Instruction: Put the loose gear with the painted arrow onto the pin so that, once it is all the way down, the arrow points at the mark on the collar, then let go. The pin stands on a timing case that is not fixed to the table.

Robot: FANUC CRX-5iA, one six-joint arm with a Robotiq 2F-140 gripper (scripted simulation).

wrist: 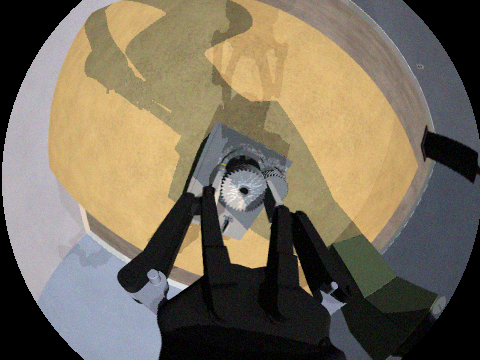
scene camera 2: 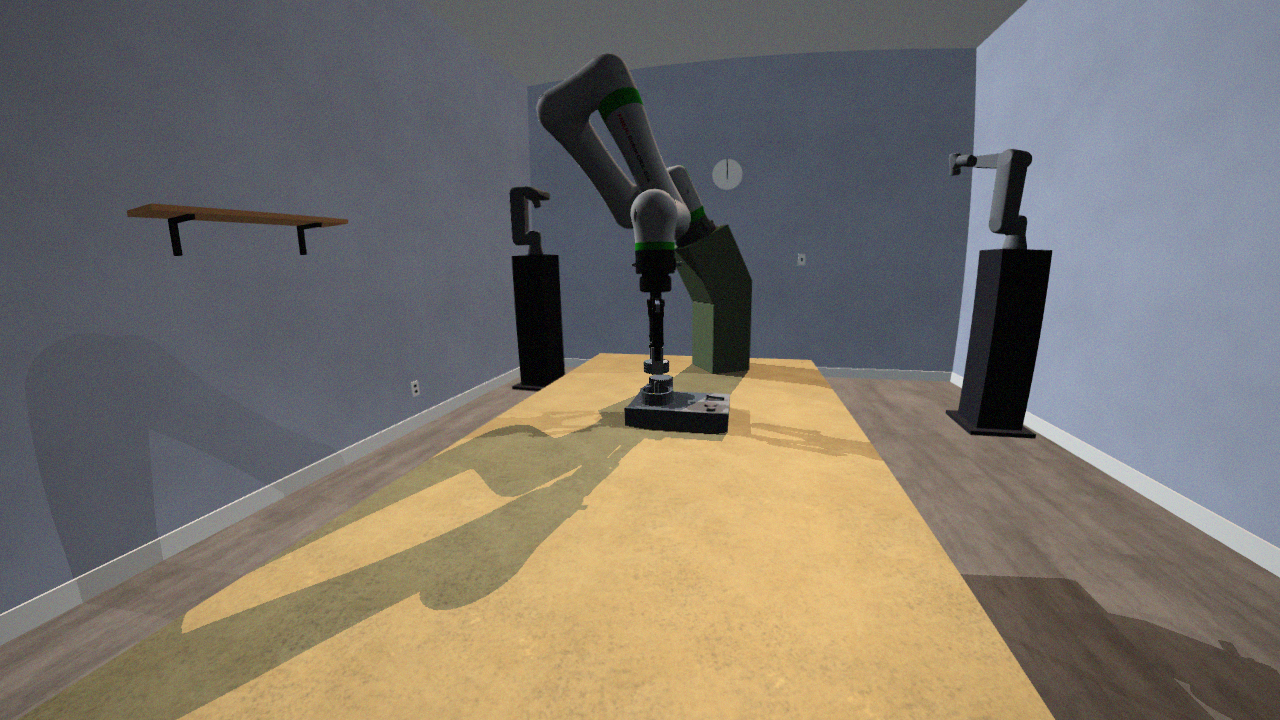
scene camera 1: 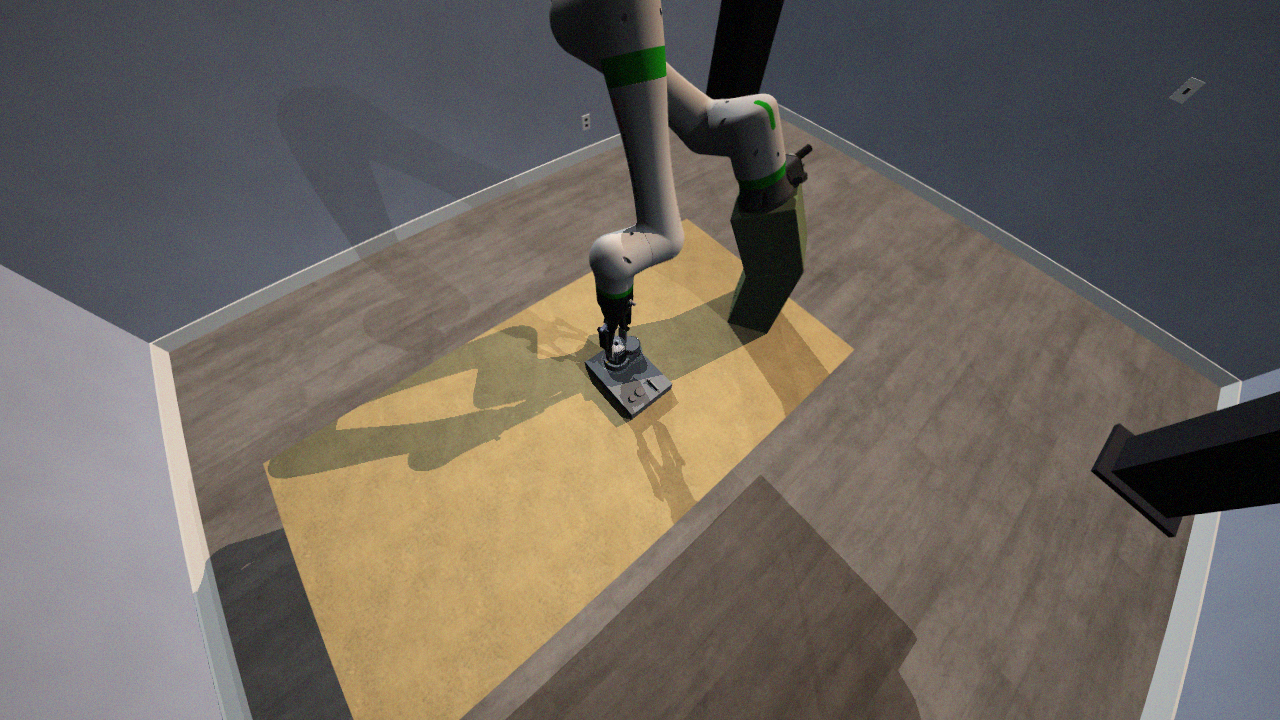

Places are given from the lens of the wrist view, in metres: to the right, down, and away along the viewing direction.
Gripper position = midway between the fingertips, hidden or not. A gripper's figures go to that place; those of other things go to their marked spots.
my gripper (wrist: pixel 243 184): 0.00, 0.01, 0.20
toothed gear (wrist: pixel 254 192): 0.02, 0.02, 0.18
dark grey timing case (wrist: pixel 224 146): -0.03, -0.06, 0.26
The marked spots on the toothed gear and the dark grey timing case are 0.12 m apart.
